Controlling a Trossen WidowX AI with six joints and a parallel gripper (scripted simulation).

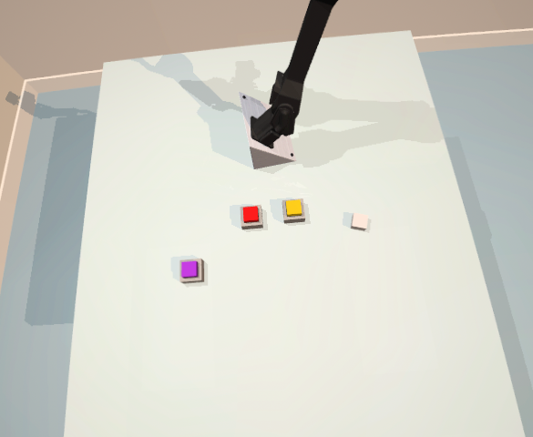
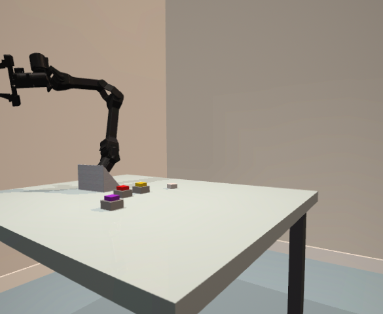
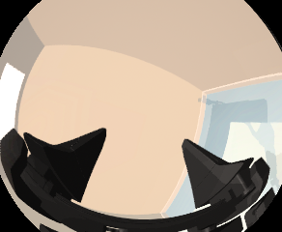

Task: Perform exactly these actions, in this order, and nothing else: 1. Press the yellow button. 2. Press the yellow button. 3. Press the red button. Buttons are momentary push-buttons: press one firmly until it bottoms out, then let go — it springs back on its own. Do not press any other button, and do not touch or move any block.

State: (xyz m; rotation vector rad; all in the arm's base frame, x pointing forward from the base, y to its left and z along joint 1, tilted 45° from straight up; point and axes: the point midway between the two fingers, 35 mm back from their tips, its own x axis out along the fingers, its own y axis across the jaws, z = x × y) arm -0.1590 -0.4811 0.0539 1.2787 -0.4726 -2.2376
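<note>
Right now my gripper tip is 40 cm short of the yellow button, 39 cm to the right of it and 39 cm above it. The rest, counted from my gripper tip: white block (43 cm ahead, 54 cm to the left, 41 cm below); then red button (40 cm ahead, 30 cm to the left, 39 cm below); then purple button (52 cm ahead, 16 cm to the left, 39 cm below).
</note>
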